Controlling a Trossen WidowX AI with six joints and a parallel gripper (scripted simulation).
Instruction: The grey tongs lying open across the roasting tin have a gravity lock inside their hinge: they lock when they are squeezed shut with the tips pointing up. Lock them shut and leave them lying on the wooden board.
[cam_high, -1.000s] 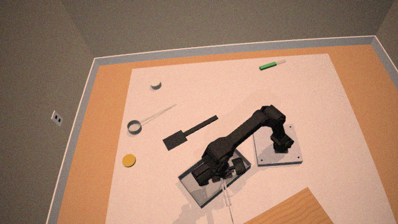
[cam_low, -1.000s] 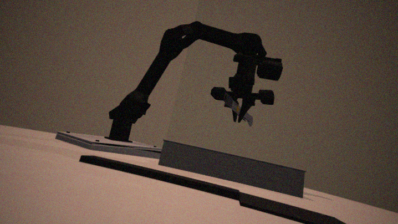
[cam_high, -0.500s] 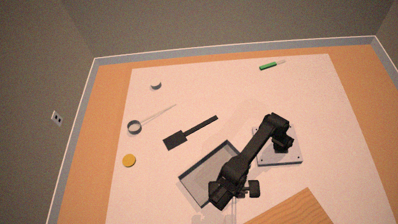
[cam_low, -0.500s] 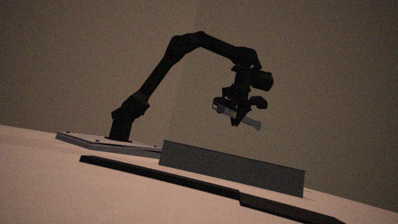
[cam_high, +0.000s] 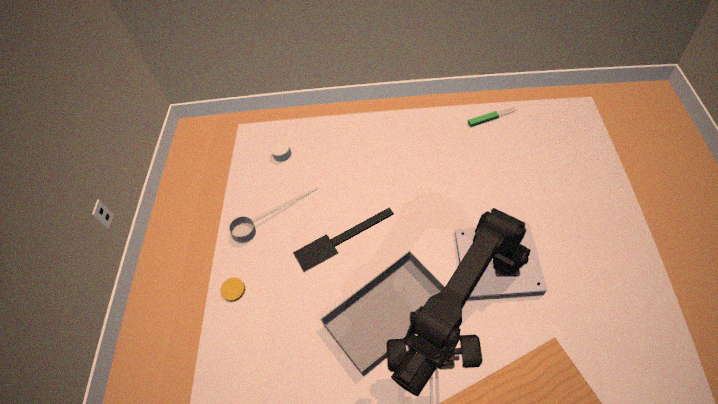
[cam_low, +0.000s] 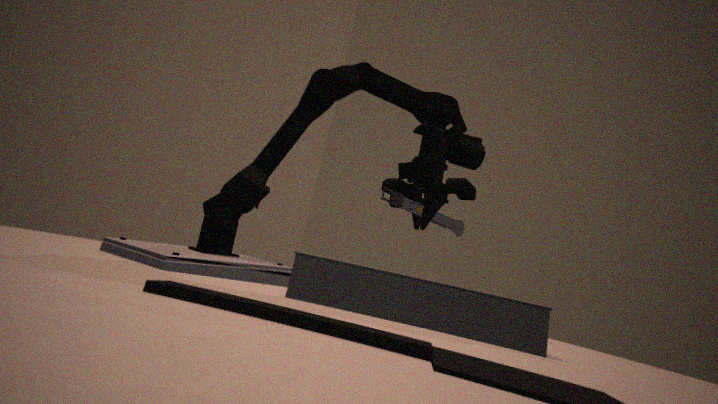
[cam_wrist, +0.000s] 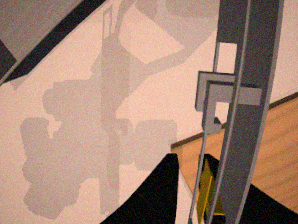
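Now: the wooden board 220 mm behind my gripper tip, 150 mm below it and 90 mm to the left of it. From my gripper tip the other things lie so: grey roasting tin 160 mm to the right, 130 mm below, 110 mm ahead; black spatula 380 mm to the right, 270 mm ahead, 150 mm below; yellow slider 40 mm above, 10 mm to the right.
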